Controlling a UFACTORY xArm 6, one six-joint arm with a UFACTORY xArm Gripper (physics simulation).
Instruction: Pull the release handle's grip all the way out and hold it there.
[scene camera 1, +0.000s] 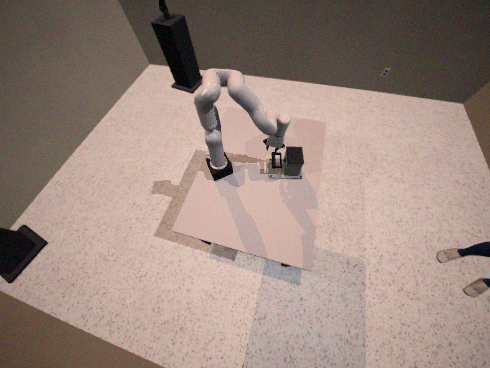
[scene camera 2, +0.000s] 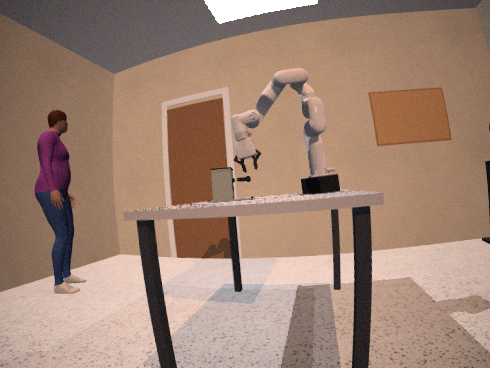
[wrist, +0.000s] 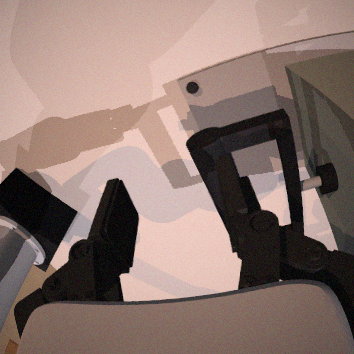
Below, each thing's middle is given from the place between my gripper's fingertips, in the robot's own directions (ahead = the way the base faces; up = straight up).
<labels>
I see the pale base plate (wrist: 256, 83) 13 cm ahead of my hand, 1 cm to the right of it and 14 cm below it.
</labels>
